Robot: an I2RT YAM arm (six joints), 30 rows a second.
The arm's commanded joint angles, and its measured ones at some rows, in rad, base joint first. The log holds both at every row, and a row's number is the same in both.
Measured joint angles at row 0: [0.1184, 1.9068, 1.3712, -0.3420, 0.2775, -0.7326]
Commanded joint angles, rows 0 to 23: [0.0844, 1.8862, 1.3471, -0.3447, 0.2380, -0.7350]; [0.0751, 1.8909, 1.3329, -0.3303, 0.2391, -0.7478]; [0.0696, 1.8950, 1.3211, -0.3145, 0.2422, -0.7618]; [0.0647, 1.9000, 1.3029, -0.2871, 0.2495, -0.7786]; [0.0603, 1.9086, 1.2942, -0.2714, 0.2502, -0.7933]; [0.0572, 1.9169, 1.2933, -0.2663, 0.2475, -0.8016]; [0.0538, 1.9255, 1.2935, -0.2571, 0.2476, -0.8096]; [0.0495, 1.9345, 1.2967, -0.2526, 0.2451, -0.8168]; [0.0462, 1.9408, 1.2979, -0.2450, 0.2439, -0.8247]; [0.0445, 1.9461, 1.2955, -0.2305, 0.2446, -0.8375]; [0.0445, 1.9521, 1.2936, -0.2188, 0.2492, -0.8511]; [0.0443, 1.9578, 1.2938, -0.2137, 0.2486, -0.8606]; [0.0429, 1.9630, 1.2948, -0.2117, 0.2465, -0.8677]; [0.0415, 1.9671, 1.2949, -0.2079, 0.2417, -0.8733]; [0.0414, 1.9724, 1.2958, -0.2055, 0.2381, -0.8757]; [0.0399, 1.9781, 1.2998, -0.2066, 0.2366, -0.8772]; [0.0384, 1.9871, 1.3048, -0.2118, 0.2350, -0.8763]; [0.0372, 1.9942, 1.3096, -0.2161, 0.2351, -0.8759]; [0.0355, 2.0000, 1.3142, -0.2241, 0.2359, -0.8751]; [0.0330, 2.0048, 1.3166, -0.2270, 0.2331, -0.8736]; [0.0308, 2.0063, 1.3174, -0.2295, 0.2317, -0.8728]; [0.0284, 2.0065, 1.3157, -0.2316, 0.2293, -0.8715]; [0.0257, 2.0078, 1.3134, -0.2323, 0.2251, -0.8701]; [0.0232, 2.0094, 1.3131, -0.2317, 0.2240, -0.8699]
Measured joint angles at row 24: [0.0364, 2.0056, 1.3006, -0.2329, 0.2386, -0.8665]
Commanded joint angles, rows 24 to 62: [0.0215, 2.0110, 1.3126, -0.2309, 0.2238, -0.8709]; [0.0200, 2.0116, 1.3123, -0.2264, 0.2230, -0.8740]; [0.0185, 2.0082, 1.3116, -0.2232, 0.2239, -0.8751]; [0.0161, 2.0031, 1.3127, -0.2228, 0.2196, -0.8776]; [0.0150, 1.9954, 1.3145, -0.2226, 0.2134, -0.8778]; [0.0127, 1.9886, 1.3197, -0.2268, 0.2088, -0.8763]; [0.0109, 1.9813, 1.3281, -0.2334, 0.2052, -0.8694]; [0.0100, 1.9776, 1.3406, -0.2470, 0.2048, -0.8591]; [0.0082, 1.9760, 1.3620, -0.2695, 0.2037, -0.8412]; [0.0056, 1.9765, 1.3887, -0.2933, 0.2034, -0.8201]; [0.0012, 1.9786, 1.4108, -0.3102, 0.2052, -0.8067]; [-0.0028, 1.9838, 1.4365, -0.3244, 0.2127, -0.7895]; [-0.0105, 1.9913, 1.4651, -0.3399, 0.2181, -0.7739]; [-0.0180, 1.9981, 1.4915, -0.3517, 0.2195, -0.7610]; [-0.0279, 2.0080, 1.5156, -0.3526, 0.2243, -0.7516]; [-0.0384, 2.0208, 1.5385, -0.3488, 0.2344, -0.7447]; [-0.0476, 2.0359, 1.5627, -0.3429, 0.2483, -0.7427]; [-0.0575, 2.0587, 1.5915, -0.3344, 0.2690, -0.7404]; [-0.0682, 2.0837, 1.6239, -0.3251, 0.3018, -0.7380]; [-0.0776, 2.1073, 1.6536, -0.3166, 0.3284, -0.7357]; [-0.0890, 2.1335, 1.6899, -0.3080, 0.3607, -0.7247]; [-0.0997, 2.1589, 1.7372, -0.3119, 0.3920, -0.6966]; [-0.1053, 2.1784, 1.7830, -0.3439, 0.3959, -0.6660]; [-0.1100, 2.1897, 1.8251, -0.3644, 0.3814, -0.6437]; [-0.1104, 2.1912, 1.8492, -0.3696, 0.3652, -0.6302]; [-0.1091, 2.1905, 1.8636, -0.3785, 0.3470, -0.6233]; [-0.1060, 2.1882, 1.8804, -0.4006, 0.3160, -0.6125]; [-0.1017, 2.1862, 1.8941, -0.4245, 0.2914, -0.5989]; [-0.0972, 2.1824, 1.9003, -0.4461, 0.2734, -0.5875]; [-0.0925, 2.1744, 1.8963, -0.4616, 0.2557, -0.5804]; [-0.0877, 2.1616, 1.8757, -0.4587, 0.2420, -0.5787]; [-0.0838, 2.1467, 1.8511, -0.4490, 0.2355, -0.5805]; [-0.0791, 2.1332, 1.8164, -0.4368, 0.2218, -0.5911]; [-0.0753, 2.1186, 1.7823, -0.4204, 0.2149, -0.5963]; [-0.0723, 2.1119, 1.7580, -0.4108, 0.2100, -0.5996]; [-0.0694, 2.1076, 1.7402, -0.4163, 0.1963, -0.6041]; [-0.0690, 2.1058, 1.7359, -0.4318, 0.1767, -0.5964]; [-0.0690, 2.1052, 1.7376, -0.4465, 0.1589, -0.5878]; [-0.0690, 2.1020, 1.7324, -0.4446, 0.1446, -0.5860]
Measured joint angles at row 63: [-0.0700, 2.1300, 1.7504, -0.4286, 0.2062, -0.6125]
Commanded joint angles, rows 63 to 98: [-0.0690, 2.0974, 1.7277, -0.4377, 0.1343, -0.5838]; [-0.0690, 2.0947, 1.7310, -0.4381, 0.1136, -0.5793]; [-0.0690, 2.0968, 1.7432, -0.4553, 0.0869, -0.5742]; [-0.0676, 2.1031, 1.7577, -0.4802, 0.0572, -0.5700]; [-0.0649, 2.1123, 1.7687, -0.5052, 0.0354, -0.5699]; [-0.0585, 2.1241, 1.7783, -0.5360, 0.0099, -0.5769]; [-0.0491, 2.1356, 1.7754, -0.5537, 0.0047, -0.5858]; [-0.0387, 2.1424, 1.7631, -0.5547, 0.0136, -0.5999]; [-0.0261, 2.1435, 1.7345, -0.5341, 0.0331, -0.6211]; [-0.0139, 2.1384, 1.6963, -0.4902, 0.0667, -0.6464]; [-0.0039, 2.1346, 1.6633, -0.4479, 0.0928, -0.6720]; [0.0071, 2.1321, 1.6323, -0.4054, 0.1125, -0.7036]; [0.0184, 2.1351, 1.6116, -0.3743, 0.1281, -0.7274]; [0.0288, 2.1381, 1.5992, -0.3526, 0.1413, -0.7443]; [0.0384, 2.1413, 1.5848, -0.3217, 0.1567, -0.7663]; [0.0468, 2.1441, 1.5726, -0.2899, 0.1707, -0.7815]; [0.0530, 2.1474, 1.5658, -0.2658, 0.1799, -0.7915]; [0.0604, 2.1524, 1.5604, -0.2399, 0.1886, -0.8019]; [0.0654, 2.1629, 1.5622, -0.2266, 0.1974, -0.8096]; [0.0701, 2.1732, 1.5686, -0.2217, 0.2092, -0.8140]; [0.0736, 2.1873, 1.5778, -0.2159, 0.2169, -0.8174]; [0.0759, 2.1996, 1.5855, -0.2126, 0.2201, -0.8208]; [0.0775, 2.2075, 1.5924, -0.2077, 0.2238, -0.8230]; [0.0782, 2.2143, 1.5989, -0.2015, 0.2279, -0.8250]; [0.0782, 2.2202, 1.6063, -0.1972, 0.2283, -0.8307]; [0.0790, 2.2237, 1.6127, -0.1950, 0.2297, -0.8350]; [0.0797, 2.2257, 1.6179, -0.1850, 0.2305, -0.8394]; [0.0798, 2.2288, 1.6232, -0.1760, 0.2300, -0.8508]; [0.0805, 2.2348, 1.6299, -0.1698, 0.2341, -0.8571]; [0.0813, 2.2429, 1.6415, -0.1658, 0.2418, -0.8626]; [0.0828, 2.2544, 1.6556, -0.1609, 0.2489, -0.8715]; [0.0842, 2.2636, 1.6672, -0.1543, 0.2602, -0.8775]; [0.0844, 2.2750, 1.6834, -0.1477, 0.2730, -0.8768]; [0.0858, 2.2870, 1.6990, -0.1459, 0.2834, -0.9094]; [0.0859, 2.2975, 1.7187, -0.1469, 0.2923, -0.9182]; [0.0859, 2.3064, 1.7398, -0.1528, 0.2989, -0.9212]
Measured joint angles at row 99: [0.0830, 2.2799, 1.6878, -0.1822, 0.2535, -0.8799]
